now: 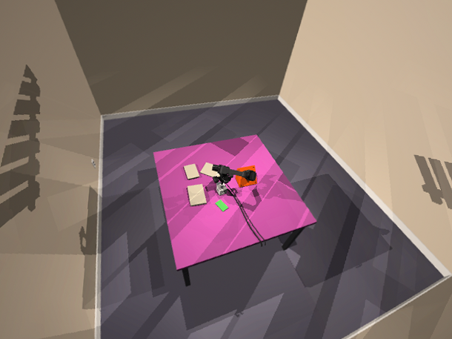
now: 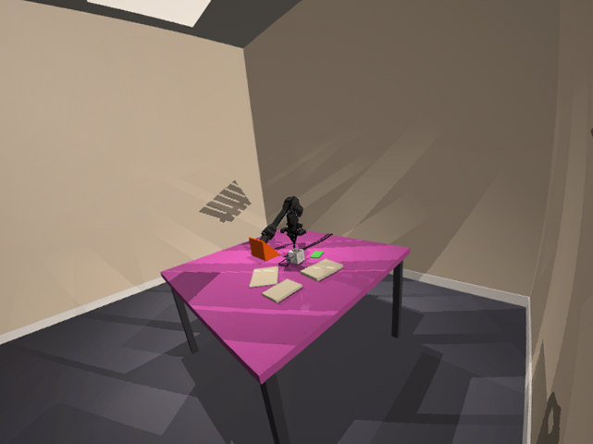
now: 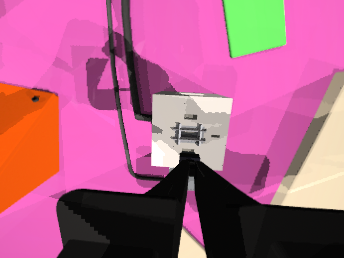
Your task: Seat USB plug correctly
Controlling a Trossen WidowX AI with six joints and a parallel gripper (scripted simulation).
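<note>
Right now my gripper tip is 20 mm above the dark USB plug. Also, from my gripper tip: green block (50 mm ahead, 160 mm to the left, 130 mm below).
</note>
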